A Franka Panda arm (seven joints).
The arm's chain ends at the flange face. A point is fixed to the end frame.
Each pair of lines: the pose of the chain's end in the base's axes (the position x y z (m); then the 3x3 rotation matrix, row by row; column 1 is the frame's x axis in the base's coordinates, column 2 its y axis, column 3 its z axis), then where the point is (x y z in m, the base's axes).
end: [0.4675 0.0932 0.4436], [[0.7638 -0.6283 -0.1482], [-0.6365 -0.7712 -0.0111], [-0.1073 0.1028 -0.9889]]
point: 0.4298 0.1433 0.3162
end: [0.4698 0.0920 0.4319], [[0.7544 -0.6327 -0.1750], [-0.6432 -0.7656 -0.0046], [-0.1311 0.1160 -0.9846]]
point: 0.4291 0.1431 0.3058
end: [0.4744 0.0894 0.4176], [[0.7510 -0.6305 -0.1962], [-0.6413 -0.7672 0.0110], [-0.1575 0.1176 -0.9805]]
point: 0.4311 0.1425 0.2933
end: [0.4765 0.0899 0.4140], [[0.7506 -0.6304 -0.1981], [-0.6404 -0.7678 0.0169], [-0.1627 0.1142 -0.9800]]
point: 0.4329 0.1437 0.2901
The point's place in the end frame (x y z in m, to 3 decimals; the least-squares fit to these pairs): -0.047 -0.028 0.131
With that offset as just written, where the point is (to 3 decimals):
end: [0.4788 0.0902 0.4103], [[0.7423 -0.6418 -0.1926], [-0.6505 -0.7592 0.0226], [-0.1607 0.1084 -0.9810]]
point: 0.437 0.145 0.286
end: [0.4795 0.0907 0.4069], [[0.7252 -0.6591 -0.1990], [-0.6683 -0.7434 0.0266], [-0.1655 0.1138 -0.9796]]
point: 0.438 0.146 0.283
